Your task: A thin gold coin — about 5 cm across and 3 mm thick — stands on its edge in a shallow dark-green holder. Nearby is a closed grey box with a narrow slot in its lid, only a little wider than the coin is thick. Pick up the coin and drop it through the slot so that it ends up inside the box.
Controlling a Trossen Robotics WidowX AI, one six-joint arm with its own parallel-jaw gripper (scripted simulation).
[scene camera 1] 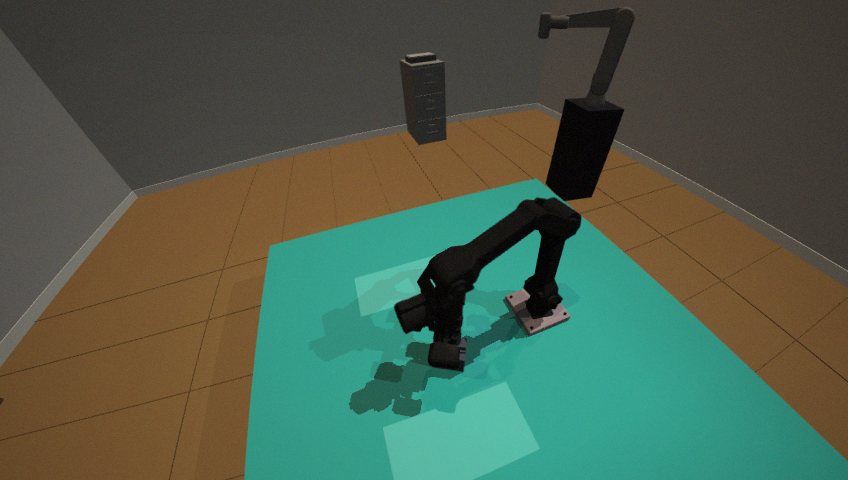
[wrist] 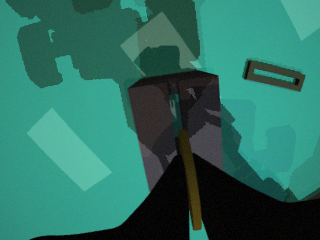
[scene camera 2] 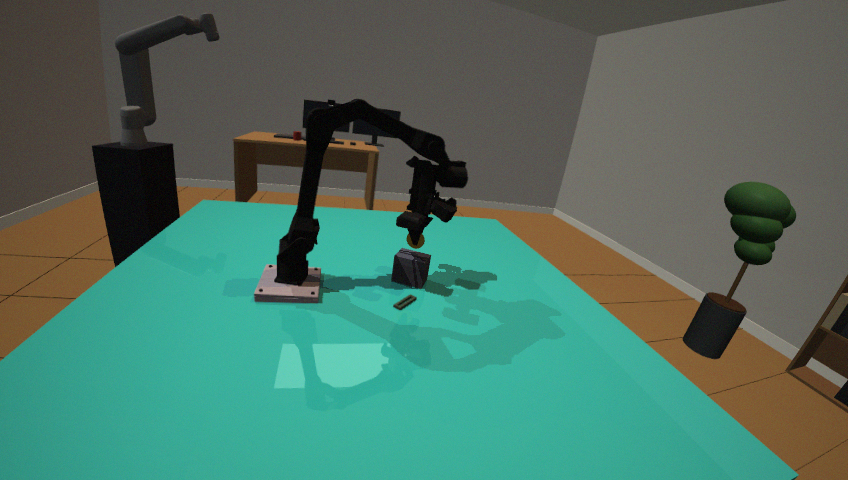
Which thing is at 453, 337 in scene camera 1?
My gripper.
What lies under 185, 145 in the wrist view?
A coin.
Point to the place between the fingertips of my gripper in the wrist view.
185, 161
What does my gripper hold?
A coin.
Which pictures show my gripper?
Scene camera 1, the wrist view and scene camera 2: all of them.
